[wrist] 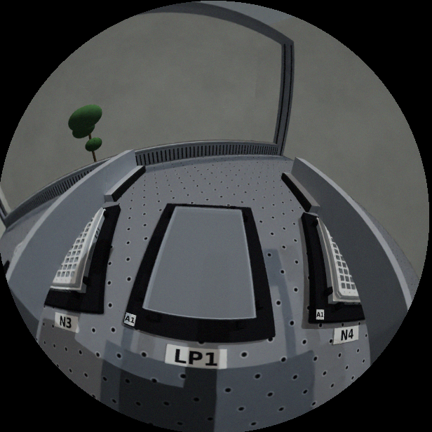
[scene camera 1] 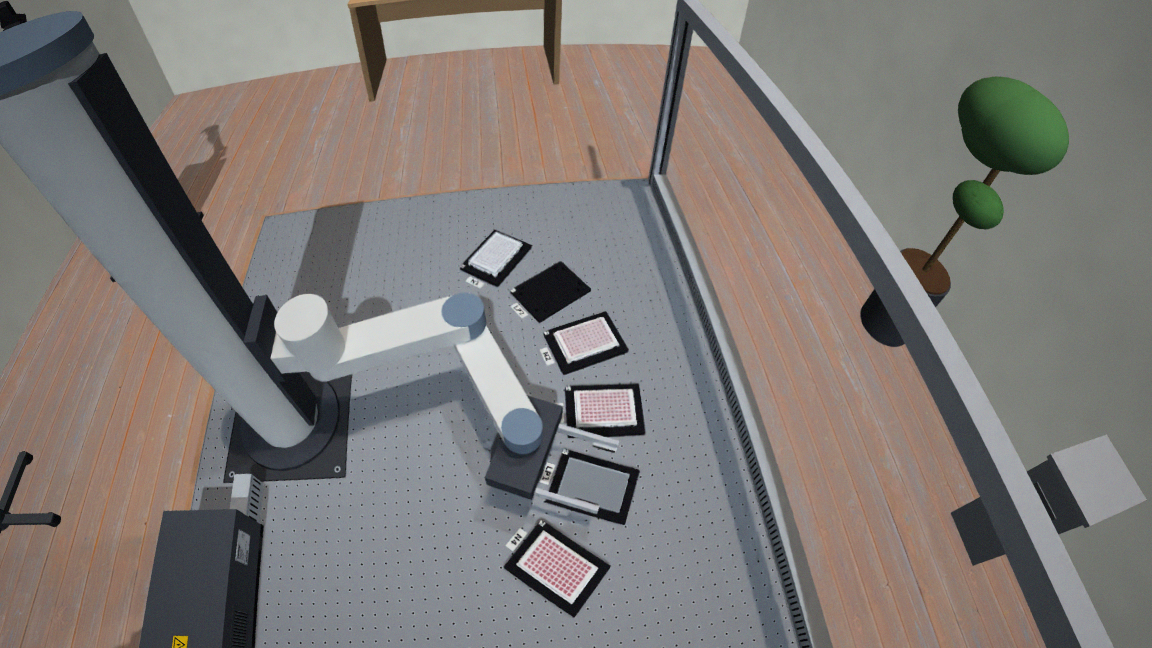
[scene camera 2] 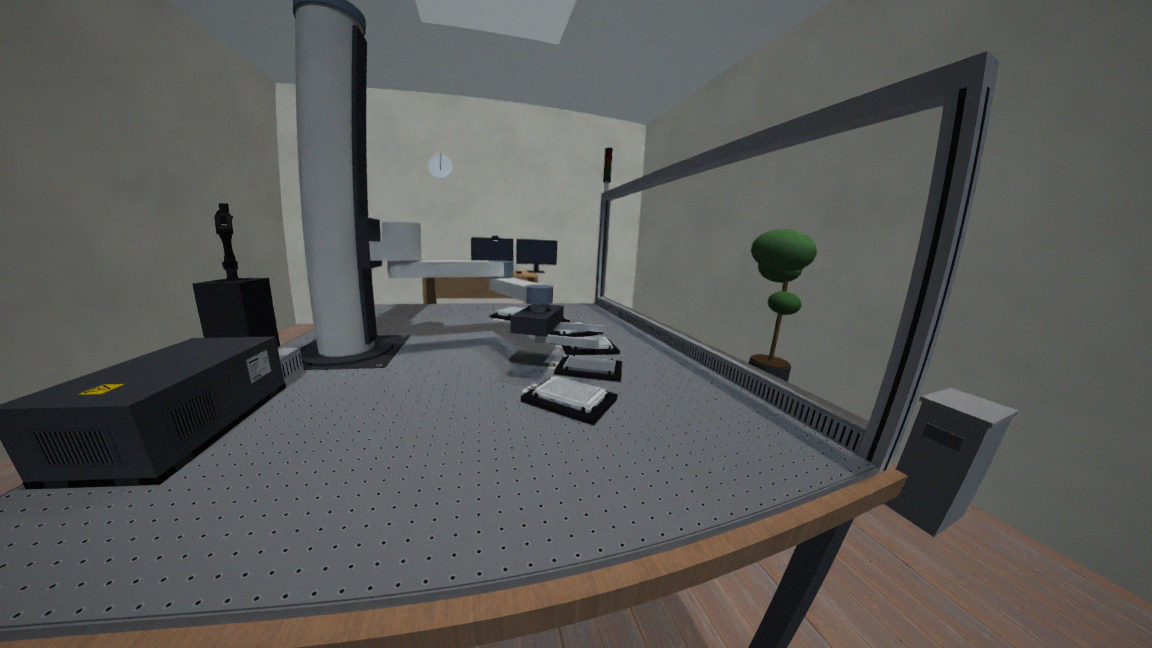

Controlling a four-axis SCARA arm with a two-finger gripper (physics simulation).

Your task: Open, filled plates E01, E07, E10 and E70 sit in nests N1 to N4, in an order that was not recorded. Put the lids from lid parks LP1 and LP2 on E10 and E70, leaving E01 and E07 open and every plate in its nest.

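Frame: origin at the arm's base, x left, y ahead, z down, level; metres.
Seen in the pictures: gripper, fingertip midpoint: (scene camera 1: 608, 477) (scene camera 2: 601, 336); arm's base, origin of the base link: (scene camera 1: 291, 421) (scene camera 2: 348, 354).
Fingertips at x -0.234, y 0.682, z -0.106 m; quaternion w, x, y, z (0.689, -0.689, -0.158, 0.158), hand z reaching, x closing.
Note:
Pixels of each thing's middle, then the offset from my fingertips to it.
- flat grey lid, body centre: (scene camera 1: 593, 485) (scene camera 2: 590, 364) dy -0.019, dx +0.015, dz +0.080 m
- Lid park LP2, body centre: (scene camera 1: 550, 289) dy -0.039, dx +0.528, dz +0.084 m
- N1 plate, body centre: (scene camera 1: 495, 252) (scene camera 2: 511, 310) dy -0.169, dx +0.659, dz +0.069 m
- N2 plate, body centre: (scene camera 1: 586, 338) dy +0.022, dx +0.364, dz +0.074 m
- N3 plate, body centre: (scene camera 1: 605, 407) (scene camera 2: 589, 342) dy +0.034, dx +0.182, dz +0.074 m
- N4 plate, body centre: (scene camera 1: 557, 566) (scene camera 2: 570, 392) dy -0.114, dx -0.142, dz +0.074 m
My gripper (scene camera 1: 606, 476) (scene camera 2: 604, 335) (wrist: 213, 157) is open and empty, its fingers apart above either side of lid park LP1 (wrist: 261, 285). A flat grey lid (scene camera 1: 593, 485) (wrist: 202, 265) lies in LP1. Lid park LP2 (scene camera 1: 551, 290) is bare black. The N1 plate (scene camera 1: 497, 253) looks whitish, with no pink showing; I cannot tell whether a lid covers it. The N2 plate (scene camera 1: 585, 337) looks paler pink than the N3 plate (scene camera 1: 605, 407) (wrist: 80, 255) and the N4 plate (scene camera 1: 557, 564) (scene camera 2: 570, 393) (wrist: 341, 260). All four sit in their nests. No plate codes are readable.
The arm's column (scene camera 1: 161, 241) (scene camera 2: 331, 185) stands at the left of the perforated table, with a dark control box (scene camera 1: 201, 580) (scene camera 2: 145, 402) near it. A framed panel with a vented base rail (scene camera 1: 725, 386) (scene camera 2: 725, 366) (wrist: 210, 150) runs along the far side of the nests.

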